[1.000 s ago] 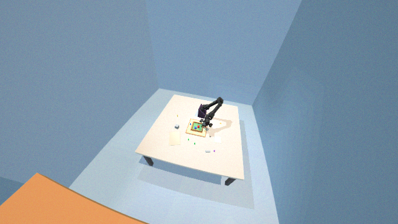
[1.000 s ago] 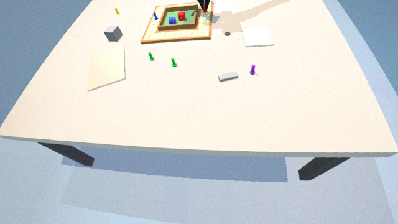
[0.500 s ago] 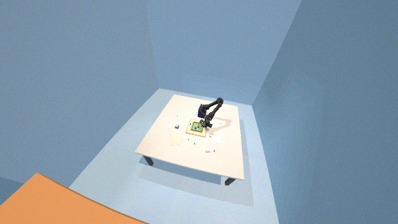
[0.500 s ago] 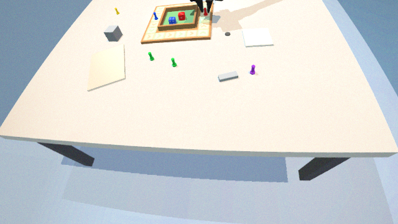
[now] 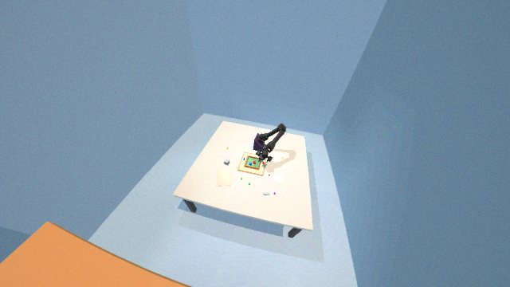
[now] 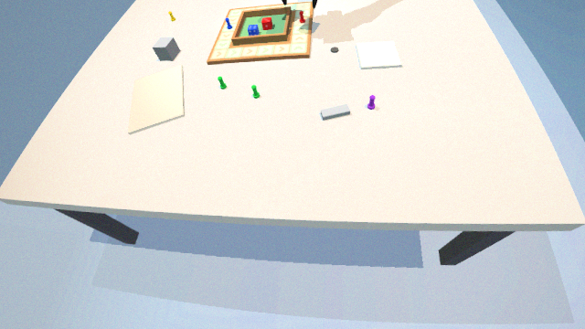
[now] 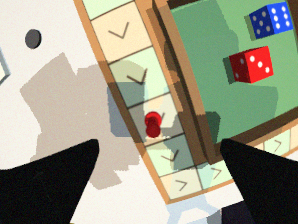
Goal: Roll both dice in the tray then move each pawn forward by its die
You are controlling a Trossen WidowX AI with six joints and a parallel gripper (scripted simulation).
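The red pawn is 3 cm below my gripper tip. Round my gripper tip: blue pawn (4 cm ahead, 22 cm to the right, 3 cm below); green-floored tray (4 cm ahead, 11 cm to the right, 5 cm below); black disc (12 cm ahead, 12 cm to the left, 6 cm below).
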